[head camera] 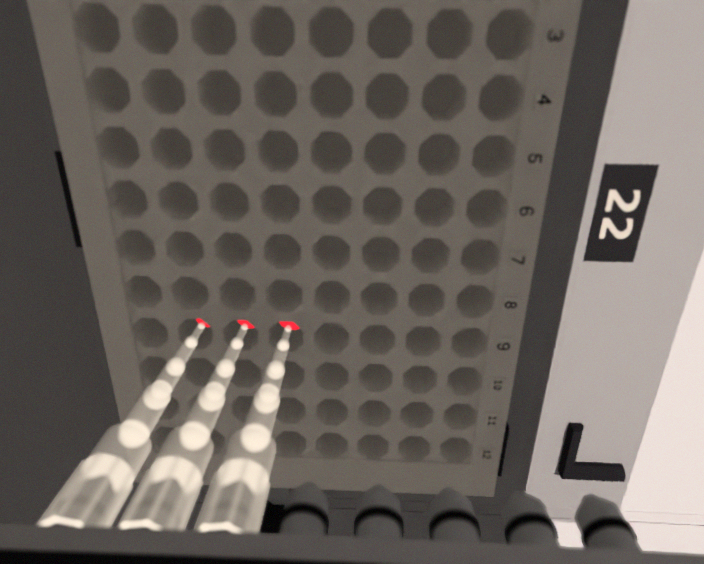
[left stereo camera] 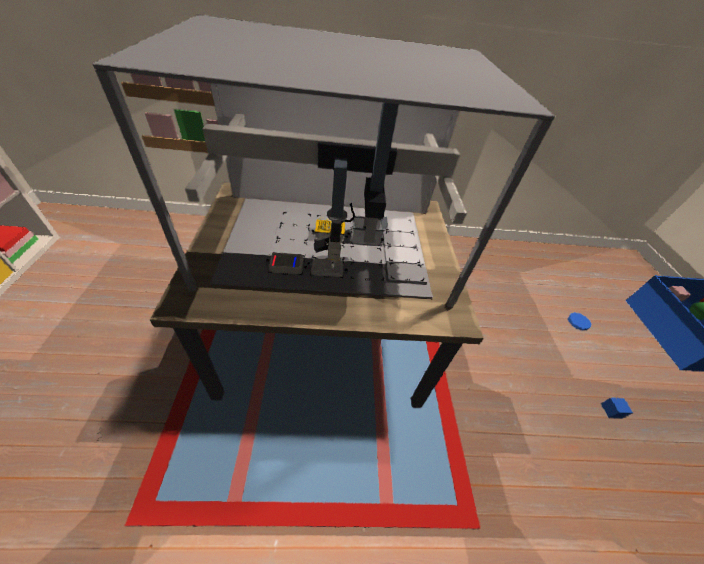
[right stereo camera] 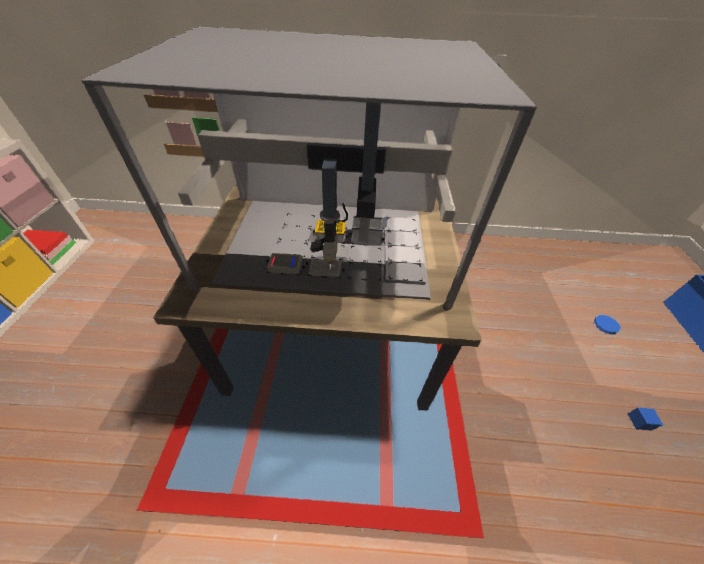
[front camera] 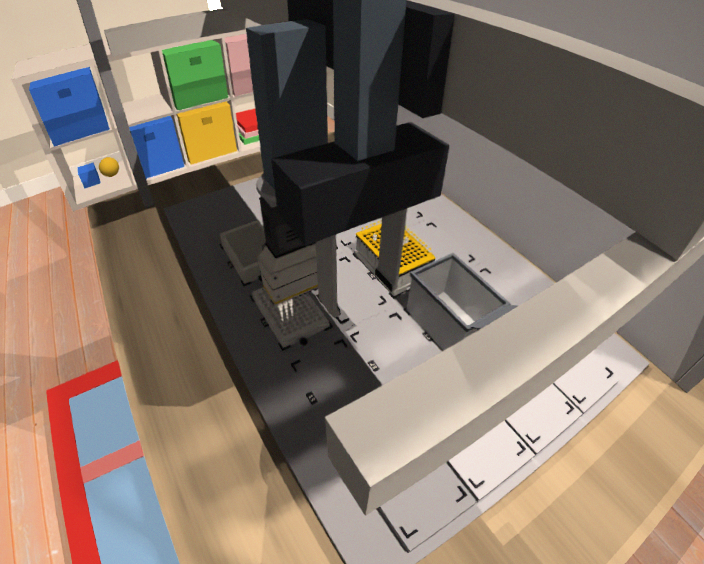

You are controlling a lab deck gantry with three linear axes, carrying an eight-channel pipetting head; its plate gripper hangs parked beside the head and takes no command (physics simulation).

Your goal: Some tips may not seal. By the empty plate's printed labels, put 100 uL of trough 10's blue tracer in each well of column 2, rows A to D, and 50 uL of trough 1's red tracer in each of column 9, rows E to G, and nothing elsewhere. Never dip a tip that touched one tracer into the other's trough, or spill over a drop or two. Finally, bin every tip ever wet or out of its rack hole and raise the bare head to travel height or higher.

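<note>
The pipetting head (front camera: 289,271) hangs low over the plate (front camera: 282,339) (left stereo camera: 327,272) (right stereo camera: 324,272). In the head camera it carries three pale tips (head camera: 211,394); five channels (head camera: 379,517) are bare. The tip ends are at three column 9 wells, second to fourth from the left, each showing red (head camera: 288,325). No red column shows inside the tips. Column 2 and the row letters are out of the head view. Red trough (left stereo camera: 274,260) (right stereo camera: 272,262) and blue trough (left stereo camera: 294,262) (right stereo camera: 293,262) lie left of the plate. The parked plate gripper (front camera: 369,300) is open, its fingers apart.
The yellow tip rack (front camera: 420,258) (left stereo camera: 330,225) (right stereo camera: 330,226) stands behind the plate, with a few white tips in it. The open waste bin (front camera: 424,305) stands beside the rack. The trough carrier (front camera: 235,258) is next to the plate. A beige beam (front camera: 470,376) crosses the front view.
</note>
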